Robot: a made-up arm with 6 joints.
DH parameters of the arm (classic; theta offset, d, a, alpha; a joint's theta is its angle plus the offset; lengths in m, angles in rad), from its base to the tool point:
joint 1: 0 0.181 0 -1.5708
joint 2: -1.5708 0 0.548 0
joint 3: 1.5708 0.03 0 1.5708
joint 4: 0 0.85 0 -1.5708
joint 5: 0 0 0 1.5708
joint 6: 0 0.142 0 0
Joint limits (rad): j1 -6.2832..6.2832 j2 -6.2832..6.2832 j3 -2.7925..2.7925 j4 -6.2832..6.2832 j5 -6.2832..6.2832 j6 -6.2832..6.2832
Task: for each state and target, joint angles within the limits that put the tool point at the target. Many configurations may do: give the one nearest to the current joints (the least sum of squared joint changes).
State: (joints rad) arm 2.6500 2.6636 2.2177 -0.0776 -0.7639 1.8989
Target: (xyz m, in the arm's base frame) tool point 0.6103 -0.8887 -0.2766
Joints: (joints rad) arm 2.2094 3.3513 1.5313 -0.1121 -0.6552 1.8989
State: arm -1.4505 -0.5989 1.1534 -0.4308 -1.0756 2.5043
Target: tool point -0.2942 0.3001 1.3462
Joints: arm -0.6632 -1.0801 1.2975 -0.1920 -1.2109 2.5043
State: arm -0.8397 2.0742 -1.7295 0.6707 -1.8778 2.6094
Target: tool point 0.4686 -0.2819 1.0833
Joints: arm -0.4481 1.4787 -1.3430 0.6079 -1.6137 2.6094
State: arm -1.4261 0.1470 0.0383 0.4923 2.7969 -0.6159
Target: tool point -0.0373 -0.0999 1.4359
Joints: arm -2.0495 0.0929 0.0176 0.6287 3.3477 -0.6159
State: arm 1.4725 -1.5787 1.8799 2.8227 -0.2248 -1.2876
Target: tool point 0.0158 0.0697 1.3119
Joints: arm 1.2150 -0.9917 1.5179 2.6727 -0.3257 -1.2876
